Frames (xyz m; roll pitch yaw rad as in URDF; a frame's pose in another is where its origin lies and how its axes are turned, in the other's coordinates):
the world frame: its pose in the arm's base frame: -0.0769 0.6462 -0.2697 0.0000 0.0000 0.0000
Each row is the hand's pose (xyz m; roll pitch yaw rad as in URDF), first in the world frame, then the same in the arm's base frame.
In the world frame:
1: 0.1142 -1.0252 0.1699 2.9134 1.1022 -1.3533
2: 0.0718 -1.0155 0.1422 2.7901 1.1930 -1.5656
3: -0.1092 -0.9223 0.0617 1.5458 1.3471 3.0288
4: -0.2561 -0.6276 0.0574 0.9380 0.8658 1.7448
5: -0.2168 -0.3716 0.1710 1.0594 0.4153 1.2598
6: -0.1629 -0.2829 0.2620 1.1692 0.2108 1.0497
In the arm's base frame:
1: 0.0373 -0.3790 -0.0998 2.9134 1.1022 -1.3533
2: -0.0051 -0.3693 -0.1275 2.7901 1.1930 -1.5656
3: -0.1861 -0.2761 -0.2080 1.5458 1.3471 3.0288
4: -0.3330 0.0186 -0.2123 0.9380 0.8658 1.7448
5: -0.2937 0.2746 -0.0987 1.0594 0.4153 1.2598
6: -0.2398 0.3633 -0.0077 1.1692 0.2108 1.0497

